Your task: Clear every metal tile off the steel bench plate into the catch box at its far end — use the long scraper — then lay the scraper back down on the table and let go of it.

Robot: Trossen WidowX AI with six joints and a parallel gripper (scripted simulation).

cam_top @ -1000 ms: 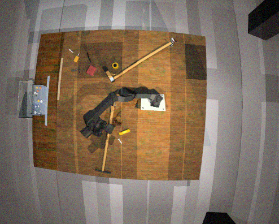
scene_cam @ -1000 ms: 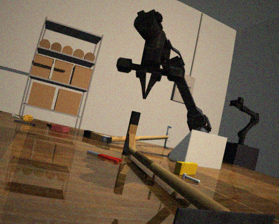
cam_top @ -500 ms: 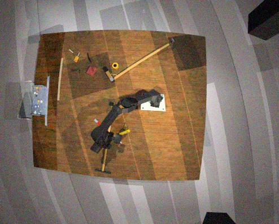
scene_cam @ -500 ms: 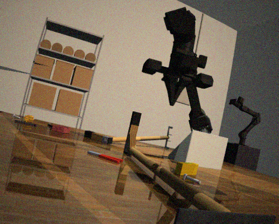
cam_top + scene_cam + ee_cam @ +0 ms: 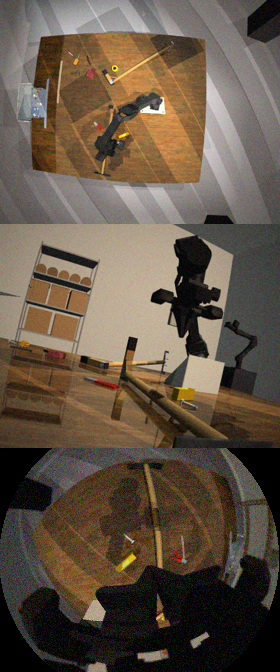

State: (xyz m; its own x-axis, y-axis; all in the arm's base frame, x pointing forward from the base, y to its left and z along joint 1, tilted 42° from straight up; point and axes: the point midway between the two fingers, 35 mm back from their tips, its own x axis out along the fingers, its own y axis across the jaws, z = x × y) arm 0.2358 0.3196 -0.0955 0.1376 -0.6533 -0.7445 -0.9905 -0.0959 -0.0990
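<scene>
Right now my gripper tip is 100 mm above the long scraper, 60 mm short of it and 40 mm to the right of it. Also, from my gripper tip: yellow block 140 mm below, 60 mm behind, 40 mm to the right; then yellow tape roll 550 mm to the right, 150 mm below, 130 mm ahead; then red-handled tool 170 mm ahead, 160 mm below, 70 mm to the right.
</scene>
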